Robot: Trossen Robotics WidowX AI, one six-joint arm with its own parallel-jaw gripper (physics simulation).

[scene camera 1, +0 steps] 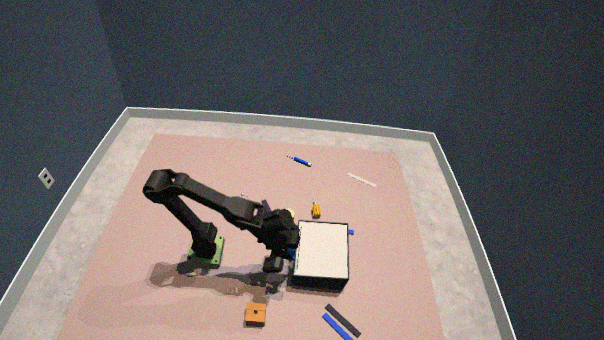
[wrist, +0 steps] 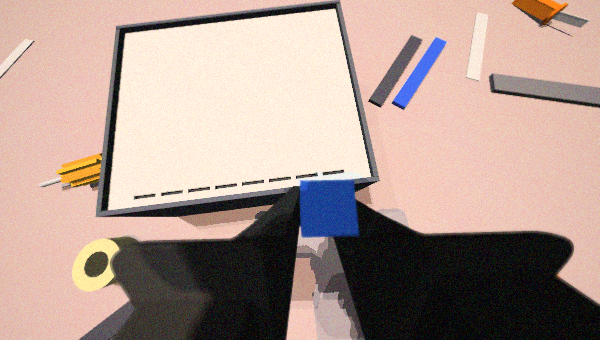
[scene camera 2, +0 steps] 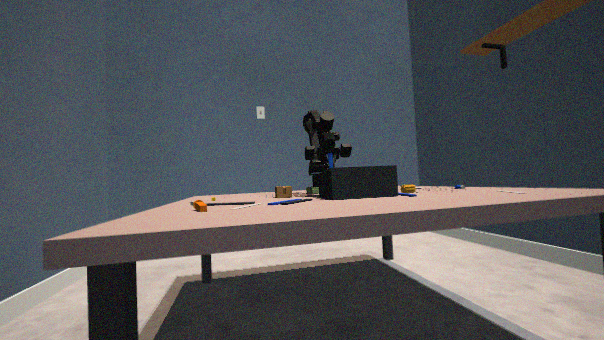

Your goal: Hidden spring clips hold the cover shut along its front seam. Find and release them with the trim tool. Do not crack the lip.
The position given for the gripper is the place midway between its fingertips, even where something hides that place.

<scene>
The gripper [scene camera 1: 293, 256] grips a blue trim tool [wrist: 327, 207]. The table carries a yellow-handled tool [wrist: 85, 171]. Further things: a cover [scene camera 1: 322, 252].
The gripper also shows in the wrist view [wrist: 312, 192] and in scene camera 2 [scene camera 2: 331, 167]. The cover is seen too in the wrist view [wrist: 222, 103].
</scene>
